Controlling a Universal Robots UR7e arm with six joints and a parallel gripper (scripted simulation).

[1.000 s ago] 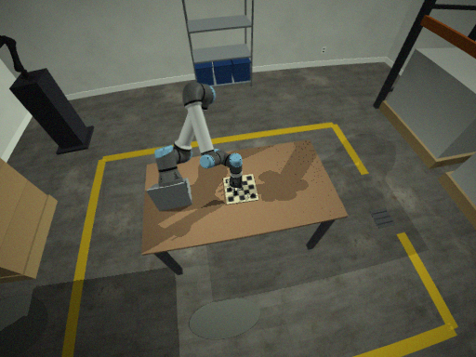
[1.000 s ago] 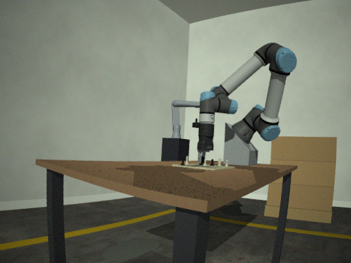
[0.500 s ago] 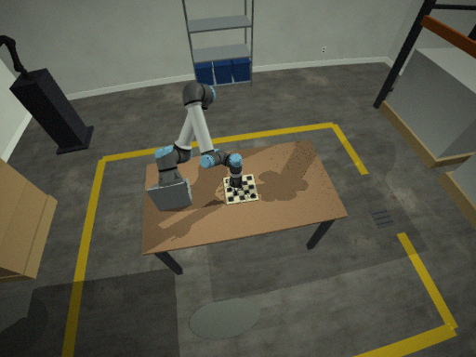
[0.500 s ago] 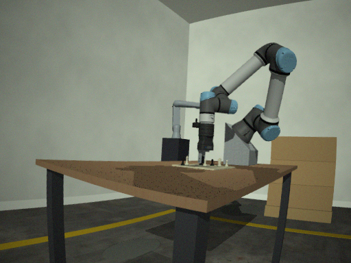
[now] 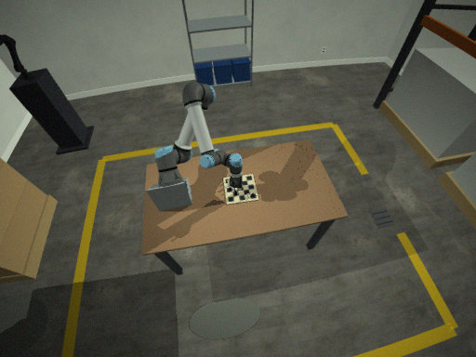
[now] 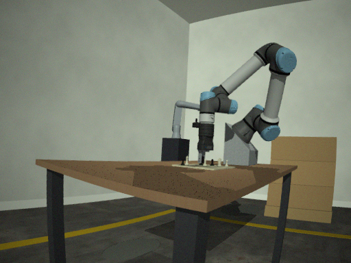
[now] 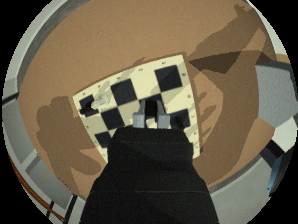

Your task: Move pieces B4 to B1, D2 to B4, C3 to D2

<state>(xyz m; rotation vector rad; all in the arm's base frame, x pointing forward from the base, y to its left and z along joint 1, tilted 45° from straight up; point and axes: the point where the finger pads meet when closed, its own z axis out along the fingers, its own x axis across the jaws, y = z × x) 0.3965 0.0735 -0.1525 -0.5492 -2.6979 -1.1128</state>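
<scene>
Now: hand 4 cm to the right of the chessboard, 4 cm short of it and 3 cm above it. Also, from my hand: black piece: 1 cm below; white piece: 8 cm to the left, 4 cm behind, 1 cm below.
</scene>
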